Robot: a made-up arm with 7 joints. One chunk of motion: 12 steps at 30 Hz.
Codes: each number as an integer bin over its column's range. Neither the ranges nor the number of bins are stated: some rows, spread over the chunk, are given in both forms.
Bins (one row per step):
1: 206 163 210 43 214 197 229
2: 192 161 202 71 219 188 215
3: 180 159 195 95 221 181 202
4: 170 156 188 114 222 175 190
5: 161 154 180 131 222 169 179
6: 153 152 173 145 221 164 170
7: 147 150 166 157 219 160 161
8: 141 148 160 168 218 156 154
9: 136 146 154 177 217 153 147
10: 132 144 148 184 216 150 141
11: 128 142 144 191 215 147 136
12: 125 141 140 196 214 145 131
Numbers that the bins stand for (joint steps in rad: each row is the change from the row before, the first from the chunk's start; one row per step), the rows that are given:
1: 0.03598 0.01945 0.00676 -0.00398 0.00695 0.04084 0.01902
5: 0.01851 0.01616 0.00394 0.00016 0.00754 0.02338 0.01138
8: 0.01074 0.01398 0.00206 0.00191 0.00724 0.01527 0.00755
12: 0.00453 0.01142 0.00018 0.00322 0.00695 0.00841 0.00404
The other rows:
2: 0.03054 0.01872 0.00601 -0.00266 0.00732 0.03522 0.01688
3: 0.02588 0.01799 0.00535 -0.00153 0.00747 0.03086 0.01489
4: 0.02200 0.01689 0.00469 -0.00064 0.00754 0.02712 0.01306
6: 0.01540 0.01544 0.00328 0.00082 0.00747 0.02026 0.01000
7: 0.01307 0.01471 0.00262 0.00139 0.00732 0.01776 0.00862
9: 0.00880 0.01325 0.00149 0.00233 0.00717 0.01340 0.00648
10: 0.00725 0.01252 0.00093 0.00266 0.00709 0.01153 0.00556
11: 0.00569 0.01179 0.00055 0.00299 0.00702 0.00966 0.00480

